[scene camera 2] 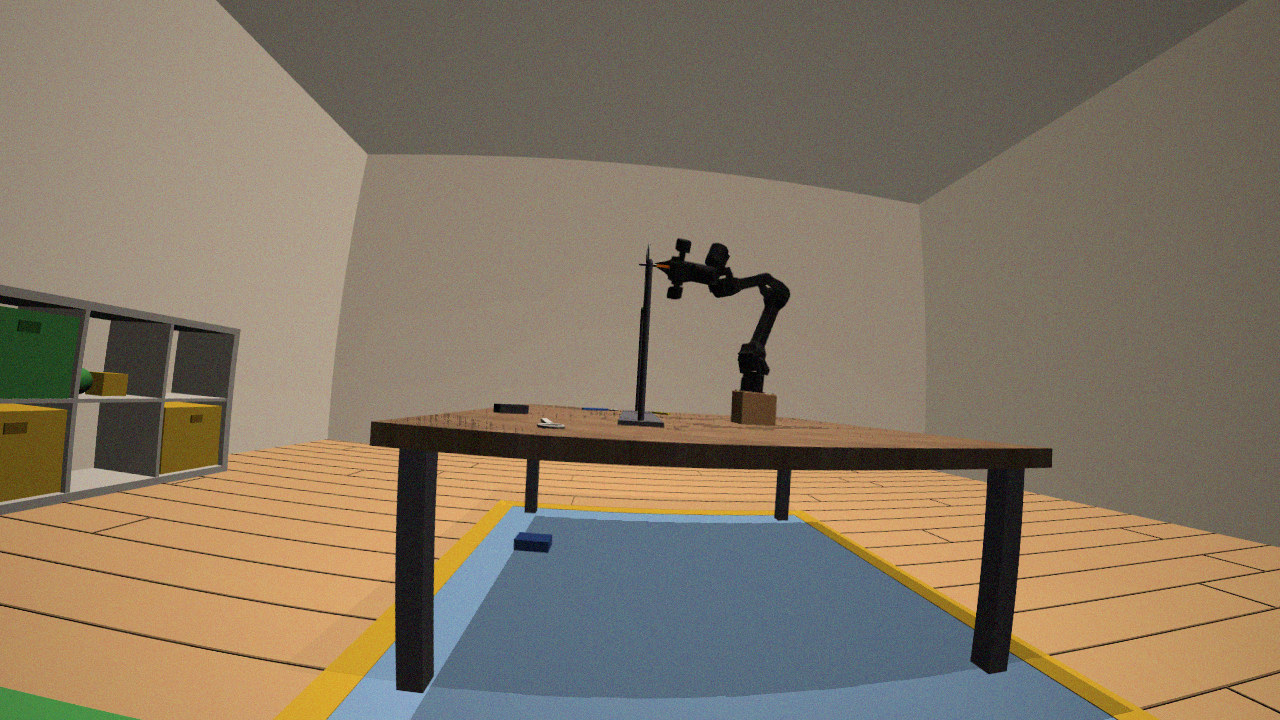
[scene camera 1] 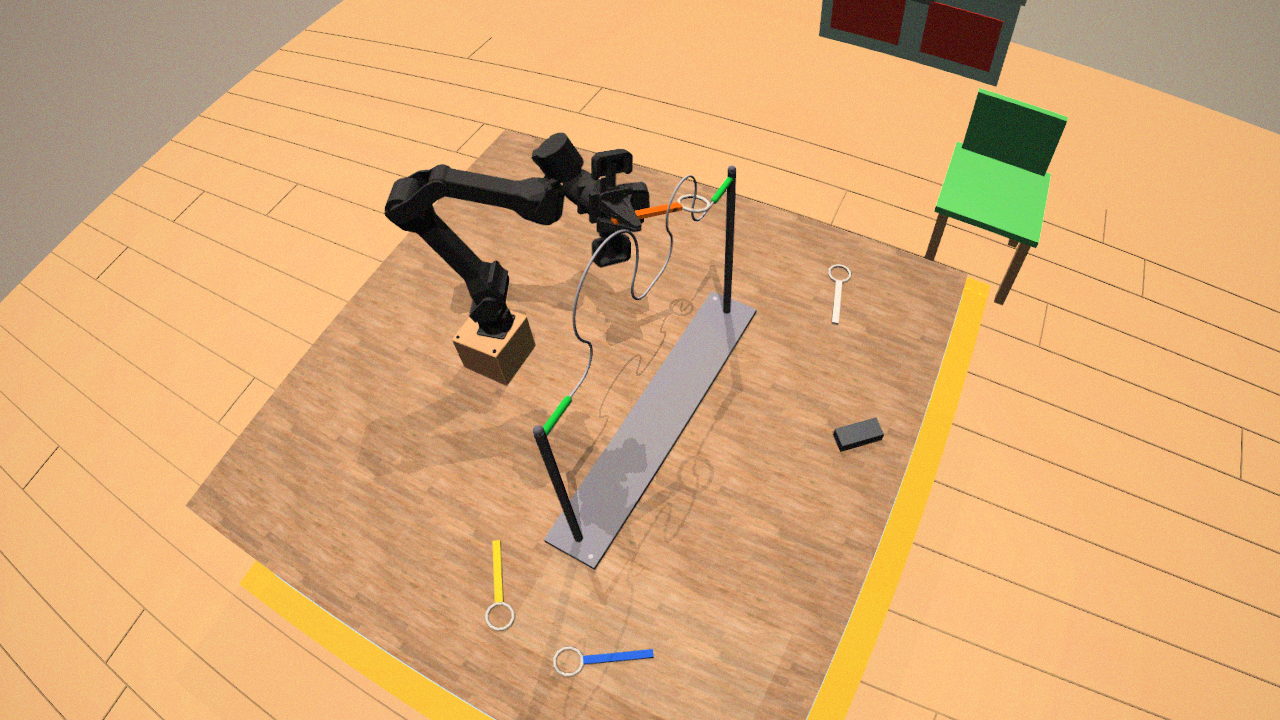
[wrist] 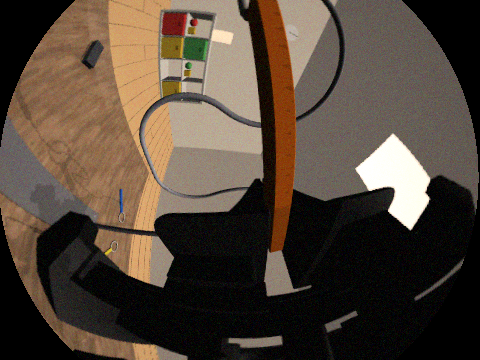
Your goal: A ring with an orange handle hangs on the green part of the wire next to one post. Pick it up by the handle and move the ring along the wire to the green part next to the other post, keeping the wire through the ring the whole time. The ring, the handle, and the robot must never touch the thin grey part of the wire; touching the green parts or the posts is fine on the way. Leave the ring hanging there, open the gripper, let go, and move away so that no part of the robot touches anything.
The pictures show: my gripper, a dark block and a yellow-handled ring.
My gripper shows as well in scene camera 2 and in the wrist view.
